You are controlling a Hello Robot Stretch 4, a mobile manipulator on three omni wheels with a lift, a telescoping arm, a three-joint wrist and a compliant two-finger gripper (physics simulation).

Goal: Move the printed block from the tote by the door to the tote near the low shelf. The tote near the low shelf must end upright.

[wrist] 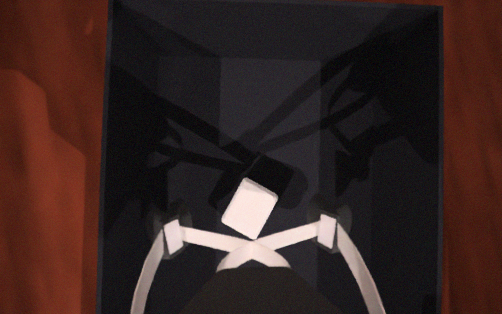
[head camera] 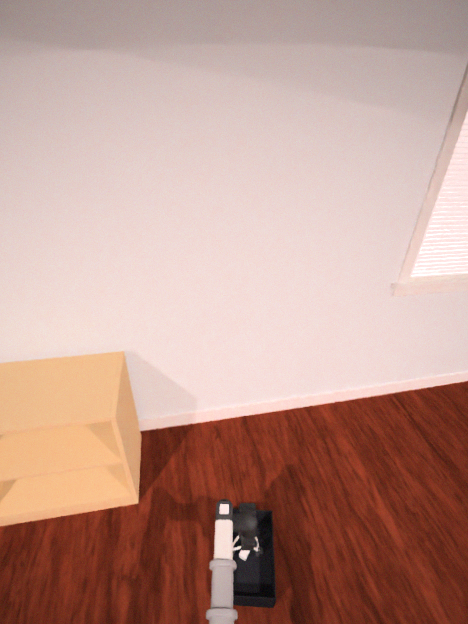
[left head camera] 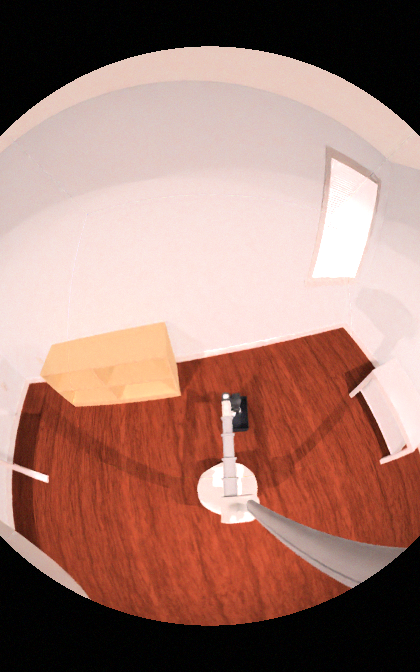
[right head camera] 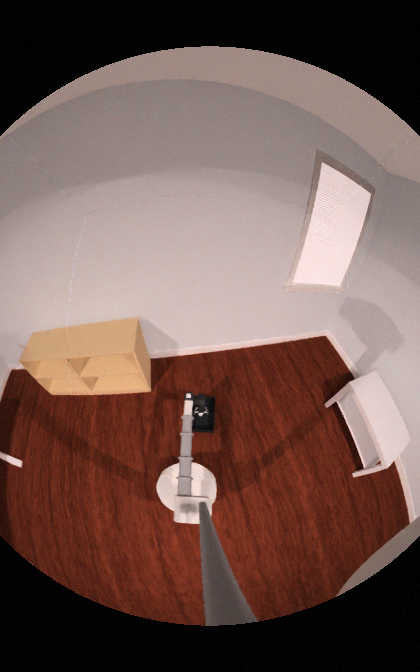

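Note:
The white block is inside the dark tote, turned at an angle to its walls. Whether it rests flat on the tote's floor is hard to tell. The tote stands upright on the floor, to the right of the low tan shelf. My gripper is open over the tote, its fingertips wide apart on either side of the block and not touching it. The arm hides part of the tote in the head views. The tote by the door does not show.
A white table stands at the right wall. The pale back wall rises behind the tote, with a window at its right. A white bar juts in at the left edge.

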